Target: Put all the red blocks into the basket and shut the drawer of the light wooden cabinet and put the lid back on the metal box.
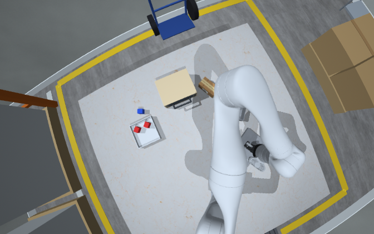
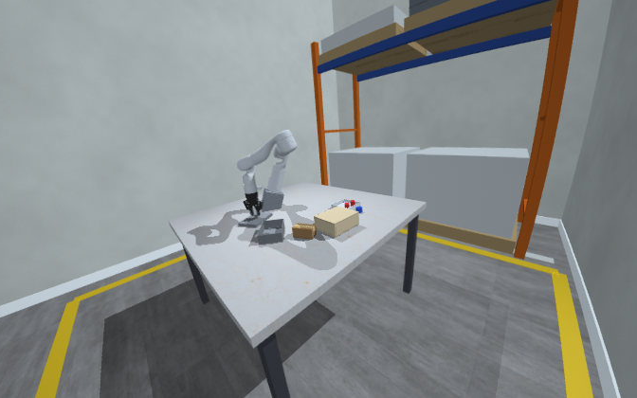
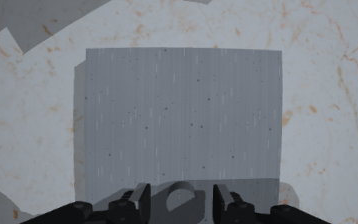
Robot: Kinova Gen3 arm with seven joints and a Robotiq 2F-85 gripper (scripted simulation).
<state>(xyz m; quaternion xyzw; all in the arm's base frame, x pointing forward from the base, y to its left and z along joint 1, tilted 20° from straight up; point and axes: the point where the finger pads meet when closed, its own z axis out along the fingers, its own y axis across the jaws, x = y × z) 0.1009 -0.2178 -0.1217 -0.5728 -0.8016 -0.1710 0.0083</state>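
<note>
Now: hand 3 cm above the lid. From my hand the other things lie so: light wooden cabinet 50 cm ahead, 17 cm to the left, 1 cm below; cardboard box 41 cm ahead, 1 cm to the left, 1 cm below; drawer 48 cm ahead, 17 cm to the left, 1 cm below.
</note>
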